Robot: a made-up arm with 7 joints.
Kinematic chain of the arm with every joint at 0, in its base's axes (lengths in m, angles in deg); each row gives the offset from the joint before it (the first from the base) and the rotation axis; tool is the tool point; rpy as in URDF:
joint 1: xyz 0.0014 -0.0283 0.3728 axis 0 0.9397 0.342
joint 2: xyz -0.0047 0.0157 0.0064 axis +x
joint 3: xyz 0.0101 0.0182 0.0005 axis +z
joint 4: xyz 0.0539 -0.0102 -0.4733 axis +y
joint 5: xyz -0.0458 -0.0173 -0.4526 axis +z
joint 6: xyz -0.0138 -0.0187 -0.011 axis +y
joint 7: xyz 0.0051 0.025 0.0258 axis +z
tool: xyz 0.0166 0.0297 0.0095 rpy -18.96 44.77 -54
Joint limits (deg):
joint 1: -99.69..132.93
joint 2: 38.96..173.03
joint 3: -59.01..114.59
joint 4: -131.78..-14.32
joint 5: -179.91..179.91
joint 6: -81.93..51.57
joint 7: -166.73..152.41
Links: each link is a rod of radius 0.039 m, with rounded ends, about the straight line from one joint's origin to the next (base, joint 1, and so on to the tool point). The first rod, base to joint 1, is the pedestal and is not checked.
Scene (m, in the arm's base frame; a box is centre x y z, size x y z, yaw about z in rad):
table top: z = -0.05
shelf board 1: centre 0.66 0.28 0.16 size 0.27 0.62 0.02 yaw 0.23
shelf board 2: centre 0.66 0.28 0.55 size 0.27 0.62 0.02 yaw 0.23
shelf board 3: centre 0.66 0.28 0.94 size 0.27 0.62 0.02 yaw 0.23
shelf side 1: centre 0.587 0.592 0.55 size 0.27 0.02 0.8 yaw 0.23
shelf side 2: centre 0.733 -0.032 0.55 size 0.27 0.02 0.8 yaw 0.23
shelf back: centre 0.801 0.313 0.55 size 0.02 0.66 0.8 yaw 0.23
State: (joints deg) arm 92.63 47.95 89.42 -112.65 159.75 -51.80 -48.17
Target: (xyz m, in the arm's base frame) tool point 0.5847 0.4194 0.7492
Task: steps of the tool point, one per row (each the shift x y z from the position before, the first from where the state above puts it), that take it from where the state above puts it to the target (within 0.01 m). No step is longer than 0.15 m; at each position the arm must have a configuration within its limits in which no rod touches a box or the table.
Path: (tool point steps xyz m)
1: 0.1337 -0.0201 0.0515
2: 0.1167 -0.0545 0.0511
3: 0.0916 -0.0821 0.0499
4: 0.0816 0.0340 0.0246
5: 0.0858 0.0175 0.0182
6: 0.0849 -0.0004 0.0148
7: 0.0783 -0.0183 0.0141

